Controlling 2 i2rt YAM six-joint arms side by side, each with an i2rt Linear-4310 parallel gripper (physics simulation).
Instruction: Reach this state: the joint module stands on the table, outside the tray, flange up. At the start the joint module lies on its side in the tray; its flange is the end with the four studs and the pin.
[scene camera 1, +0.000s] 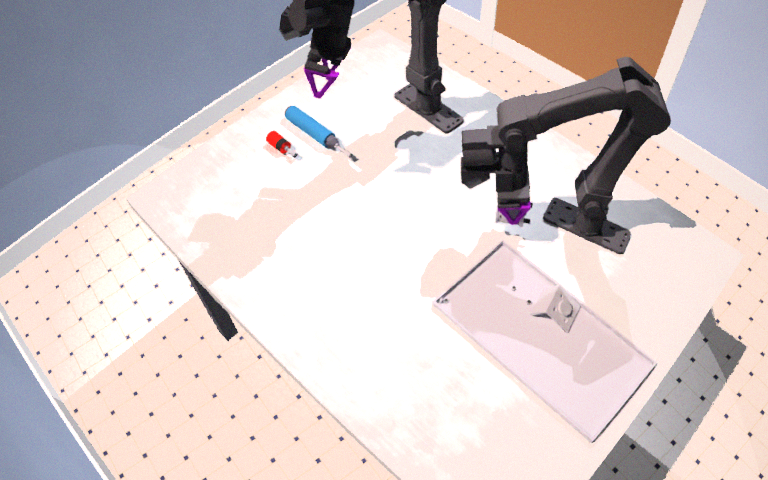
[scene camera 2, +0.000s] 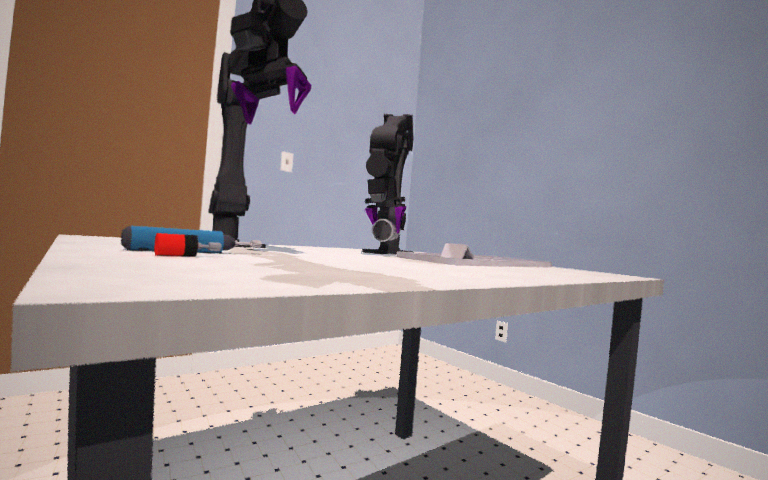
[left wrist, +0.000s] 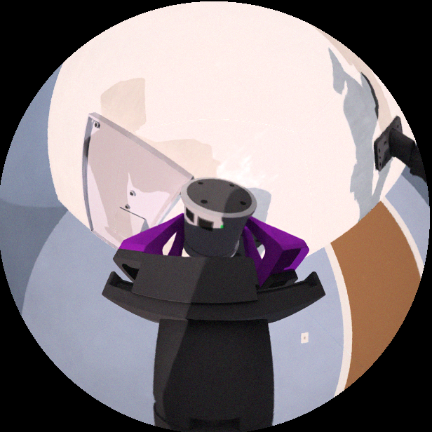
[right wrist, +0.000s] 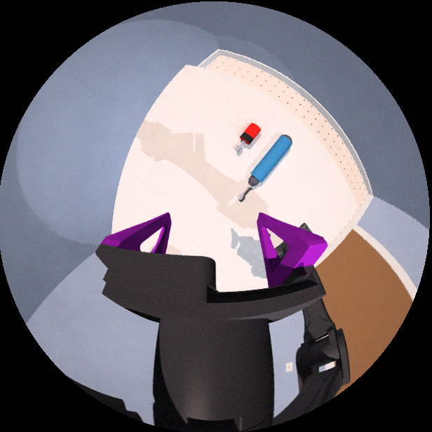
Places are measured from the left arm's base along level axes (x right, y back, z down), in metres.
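Pixels of known places: left gripper, fingertip midpoint: (scene camera 1: 513, 213) (scene camera 2: 387, 233); right gripper, fingertip midpoint: (scene camera 1: 322, 85) (scene camera 2: 270, 117); left arm's base at its link origin: (scene camera 1: 586, 226) (scene camera 2: 388, 253); right arm's base at its link origin: (scene camera 1: 428, 108).
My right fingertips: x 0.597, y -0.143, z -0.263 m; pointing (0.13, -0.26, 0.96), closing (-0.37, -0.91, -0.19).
Ahead of a thing's pixels: the offset from my right fingertips to its top centre. "spot": to the spot under its first point.
The joint module @(spot: dx -0.431, dy +0.008, dz +0.187 m) (scene camera 1: 501, 218) (scene camera 2: 383, 229) (left wrist: 218, 197) is a short grey cylinder with a pale ring and a dark end face with four dark dots. My left gripper (scene camera 1: 514, 219) (scene camera 2: 385, 229) (left wrist: 213, 217) is shut on it from both sides. It is held on its side a little above the table, outside the tray, with the dotted face toward scene camera 2. The studs and pin do not show; the opposite end is hidden by the gripper. The tray @(dx -0.617, dy -0.160, dz +0.247 m) (scene camera 1: 487, 316) (scene camera 2: 509, 262) (left wrist: 107, 165) lies close by. My right gripper (scene camera 1: 320, 93) (scene camera 2: 271, 116) (right wrist: 213, 217) is open and empty, high above the table.
A pale angled block @(dx -0.617, dy -0.098, dz +0.214 m) (scene camera 1: 565, 308) (scene camera 2: 456, 250) and small screws are in the tray. A blue-handled tool @(spot: dx +0.112, dy +0.061, dz +0.225 m) (scene camera 1: 309, 125) (scene camera 2: 195, 237) (right wrist: 271, 159) and a short red one @(dx +0.143, dy -0.013, dz +0.229 m) (scene camera 1: 277, 141) (scene camera 2: 169, 244) (right wrist: 251, 133) lie below the right gripper. The left arm's base stands beside the module.
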